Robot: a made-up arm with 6 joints. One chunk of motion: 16 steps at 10 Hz.
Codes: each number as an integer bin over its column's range. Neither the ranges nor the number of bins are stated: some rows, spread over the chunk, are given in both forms.
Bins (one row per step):
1: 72 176 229 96 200 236
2: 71 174 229 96 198 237
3: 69 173 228 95 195 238
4: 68 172 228 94 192 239
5: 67 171 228 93 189 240
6: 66 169 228 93 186 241
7: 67 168 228 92 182 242
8: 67 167 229 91 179 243
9: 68 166 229 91 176 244
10: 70 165 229 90 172 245
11: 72 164 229 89 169 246
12: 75 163 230 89 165 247
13: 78 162 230 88 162 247
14: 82 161 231 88 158 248
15: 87 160 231 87 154 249
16: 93 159 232 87 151 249
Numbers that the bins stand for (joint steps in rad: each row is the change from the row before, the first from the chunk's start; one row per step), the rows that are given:
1: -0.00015 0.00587 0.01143 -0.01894 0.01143 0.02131
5: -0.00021 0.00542 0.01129 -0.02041 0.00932 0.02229
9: -0.00020 0.00497 0.01143 -0.02139 0.00682 0.02328
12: -0.00012 0.00470 0.01157 -0.02237 0.00471 0.02402
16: 0.00009 0.00434 0.01184 -0.02335 0.00202 0.02452
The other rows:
2: -0.00016 0.00569 0.01143 -0.01894 0.01105 0.02155
3: -0.00019 0.00560 0.01129 -0.01943 0.01047 0.02180
4: -0.00020 0.00551 0.01129 -0.01992 0.00989 0.02205
6: -0.00022 0.00524 0.01129 -0.02041 0.00874 0.02254
7: -0.00021 0.00515 0.01129 -0.02090 0.00797 0.02279
8: -0.00021 0.00506 0.01143 -0.02139 0.00740 0.02304
10: -0.00018 0.00488 0.01143 -0.02188 0.00605 0.02353
11: -0.00015 0.00479 0.01143 -0.02237 0.00547 0.02378
13: -0.00008 0.00461 0.01157 -0.02286 0.00413 0.02402
14: -0.00004 0.00452 0.01171 -0.02286 0.00336 0.02427
15: 0.00002 0.00443 0.01171 -0.02335 0.00259 0.02452

